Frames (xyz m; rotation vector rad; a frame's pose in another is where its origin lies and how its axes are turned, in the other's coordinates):
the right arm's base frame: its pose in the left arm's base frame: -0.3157 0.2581 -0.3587 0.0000 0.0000 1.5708
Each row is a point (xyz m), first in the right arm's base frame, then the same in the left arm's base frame.
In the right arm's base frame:
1: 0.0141 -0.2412 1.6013
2: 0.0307 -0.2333 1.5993
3: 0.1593 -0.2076 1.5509
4: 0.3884 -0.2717 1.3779
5: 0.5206 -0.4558 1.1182
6: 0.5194 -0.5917 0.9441
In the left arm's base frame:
1: -0.0745 0.2722 1.2426
2: -0.0824 0.2888 1.2406
3: -0.1081 0.4174 1.1922
4: -0.0440 0.6465 1.0192
5: 0.1401 0.7787 0.7595
6: 0.2760 0.7775 0.5854

